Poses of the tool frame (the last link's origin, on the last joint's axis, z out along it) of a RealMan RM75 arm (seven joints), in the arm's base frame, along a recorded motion.
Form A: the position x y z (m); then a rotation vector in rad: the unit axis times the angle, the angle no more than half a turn.
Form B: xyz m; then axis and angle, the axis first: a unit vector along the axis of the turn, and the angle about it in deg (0 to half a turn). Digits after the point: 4 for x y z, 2 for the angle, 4 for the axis.
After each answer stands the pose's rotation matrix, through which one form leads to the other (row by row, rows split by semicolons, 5 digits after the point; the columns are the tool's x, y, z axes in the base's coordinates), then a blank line. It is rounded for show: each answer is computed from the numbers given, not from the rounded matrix.
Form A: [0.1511, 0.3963, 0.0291, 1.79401, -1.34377, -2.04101]
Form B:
[0.1511, 0.3963, 0.0291, 0.5918, -0.4433, -0.6733, 173.69]
-0.29563 -0.44908 -0.84317; -0.59704 -0.60216 0.53005; -0.74575 0.66010 -0.09010

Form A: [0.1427, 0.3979, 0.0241, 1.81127, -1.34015, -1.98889]
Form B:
[0.1427, 0.3979, 0.0241, 0.6027, -0.4459, -0.6618, 172.20]
-0.26767 -0.44514 -0.85452; -0.62485 -0.59490 0.50563; -0.73343 0.66929 -0.11891

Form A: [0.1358, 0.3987, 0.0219, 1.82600, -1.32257, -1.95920]
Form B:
[0.1358, 0.3987, 0.0219, 0.6113, -0.4428, -0.6559, 171.14]
-0.24509 -0.43711 -0.86537; -0.63916 -0.59830 0.48324; -0.72898 0.67154 -0.13275

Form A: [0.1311, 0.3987, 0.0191, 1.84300, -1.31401, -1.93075]
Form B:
[0.1311, 0.3987, 0.0191, 0.6195, -0.4417, -0.6490, 170.46]
-0.22396 -0.43586 -0.87170; -0.65100 -0.59872 0.46663; -0.72529 0.67198 -0.14966

